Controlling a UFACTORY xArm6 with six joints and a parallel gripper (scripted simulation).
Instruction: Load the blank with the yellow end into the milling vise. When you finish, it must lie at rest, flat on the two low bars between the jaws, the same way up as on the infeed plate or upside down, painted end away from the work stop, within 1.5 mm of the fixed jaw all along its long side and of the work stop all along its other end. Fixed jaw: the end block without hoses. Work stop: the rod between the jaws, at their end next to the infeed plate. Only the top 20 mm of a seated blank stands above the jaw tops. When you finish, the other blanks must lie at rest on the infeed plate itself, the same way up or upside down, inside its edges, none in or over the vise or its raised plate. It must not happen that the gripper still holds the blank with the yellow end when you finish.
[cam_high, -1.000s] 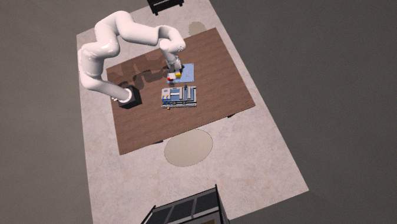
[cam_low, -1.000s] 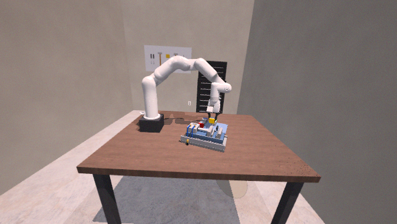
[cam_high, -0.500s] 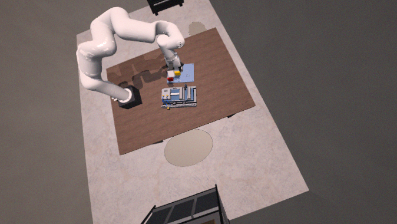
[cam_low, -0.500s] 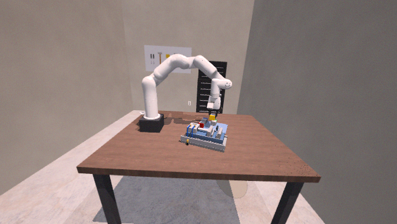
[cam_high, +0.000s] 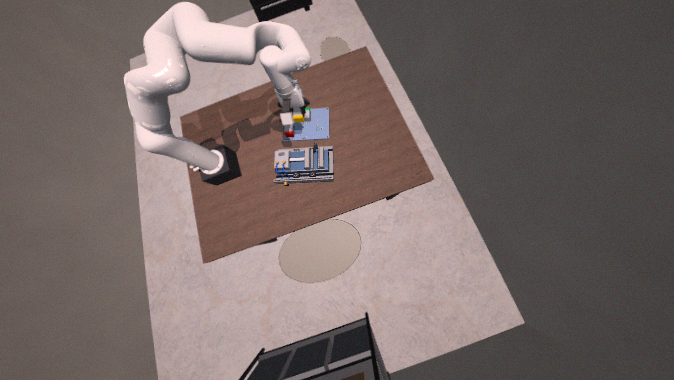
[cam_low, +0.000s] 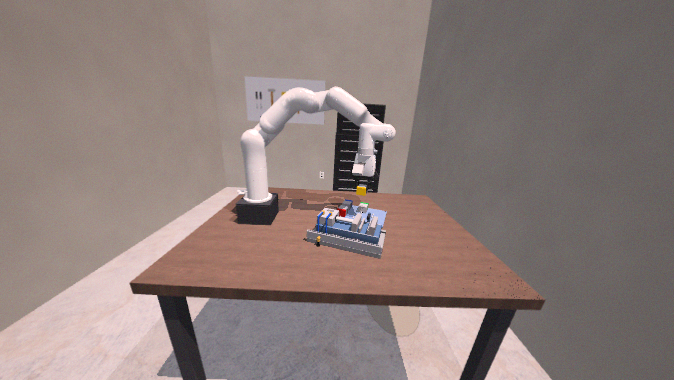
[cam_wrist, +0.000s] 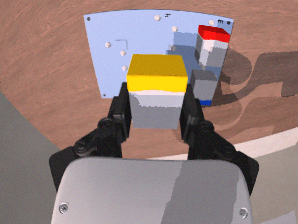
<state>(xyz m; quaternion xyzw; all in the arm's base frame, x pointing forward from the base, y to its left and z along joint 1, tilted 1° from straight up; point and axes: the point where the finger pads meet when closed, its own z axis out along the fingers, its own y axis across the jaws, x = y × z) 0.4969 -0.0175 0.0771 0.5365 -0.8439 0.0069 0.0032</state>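
My gripper is now 2 cm above the yellow-ended blank. From my hand the other things lie so: dark rod: 16 cm to the right, 9 cm below; then red-ended blank: 8 cm behind, 4 cm to the left, 15 cm below; then green-ended blank: 4 cm ahead, 8 cm to the left, 15 cm below.
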